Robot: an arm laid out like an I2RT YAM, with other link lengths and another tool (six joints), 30 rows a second.
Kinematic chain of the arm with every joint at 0, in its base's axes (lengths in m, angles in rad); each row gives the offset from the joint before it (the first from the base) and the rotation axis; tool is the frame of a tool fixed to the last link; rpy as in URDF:
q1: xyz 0 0 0.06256 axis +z
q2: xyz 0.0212 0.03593 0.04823 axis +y
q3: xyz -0.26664 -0.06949 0 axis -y
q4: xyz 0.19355 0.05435 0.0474 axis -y
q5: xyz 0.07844 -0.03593 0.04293 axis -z
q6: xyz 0.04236 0 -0.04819 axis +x
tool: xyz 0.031 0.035 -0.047 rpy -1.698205 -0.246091 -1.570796
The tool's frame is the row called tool.
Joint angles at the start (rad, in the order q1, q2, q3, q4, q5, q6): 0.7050, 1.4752, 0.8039, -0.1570, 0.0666, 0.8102
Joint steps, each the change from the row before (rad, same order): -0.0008, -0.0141, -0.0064, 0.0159, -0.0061, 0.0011; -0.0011, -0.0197, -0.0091, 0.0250, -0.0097, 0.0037; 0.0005, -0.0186, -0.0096, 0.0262, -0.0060, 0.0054; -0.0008, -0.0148, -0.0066, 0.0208, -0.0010, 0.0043; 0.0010, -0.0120, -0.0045, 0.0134, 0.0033, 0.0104; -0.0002, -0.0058, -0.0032, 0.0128, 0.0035, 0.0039
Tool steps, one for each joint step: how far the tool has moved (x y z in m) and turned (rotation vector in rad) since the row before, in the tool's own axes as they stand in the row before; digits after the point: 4 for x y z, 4 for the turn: -0.0012, -0.0014, -0.0031, 0.0169, -0.0175, 0.0010; -0.0021, -0.0023, -0.0045, 0.0252, -0.0272, 0.0030; -0.0023, -0.0022, -0.0041, 0.0261, -0.0250, 0.0036; -0.0016, -0.0025, -0.0031, 0.0241, -0.0168, 0.0040; -0.0015, -0.0020, -0.0024, 0.0188, -0.0107, 0.0094; -0.0008, -0.0017, -0.0010, 0.0148, -0.0061, 0.0040
